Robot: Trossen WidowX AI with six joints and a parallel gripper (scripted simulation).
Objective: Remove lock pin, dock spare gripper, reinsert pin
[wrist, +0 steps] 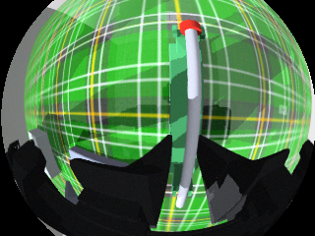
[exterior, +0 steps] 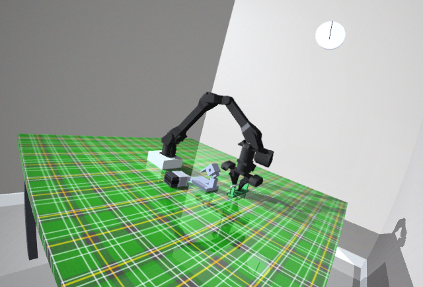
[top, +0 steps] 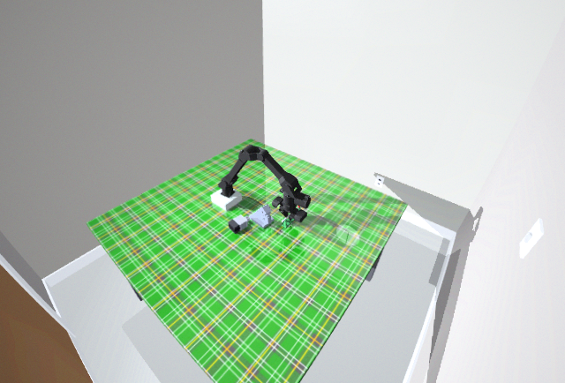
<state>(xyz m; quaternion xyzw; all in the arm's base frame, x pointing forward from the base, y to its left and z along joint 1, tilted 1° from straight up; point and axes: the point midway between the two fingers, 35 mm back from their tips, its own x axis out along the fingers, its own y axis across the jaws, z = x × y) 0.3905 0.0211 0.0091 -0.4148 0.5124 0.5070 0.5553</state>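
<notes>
My gripper tip is 1 cm short of the green u-shaped cradle, 2 cm to the right of it and 1 cm below it. The rest, counted from my gripper tip: light grey mount 11 cm behind, 7 cm to the right, 4 cm above; then spare gripper 20 cm behind, 16 cm to the right.
</notes>
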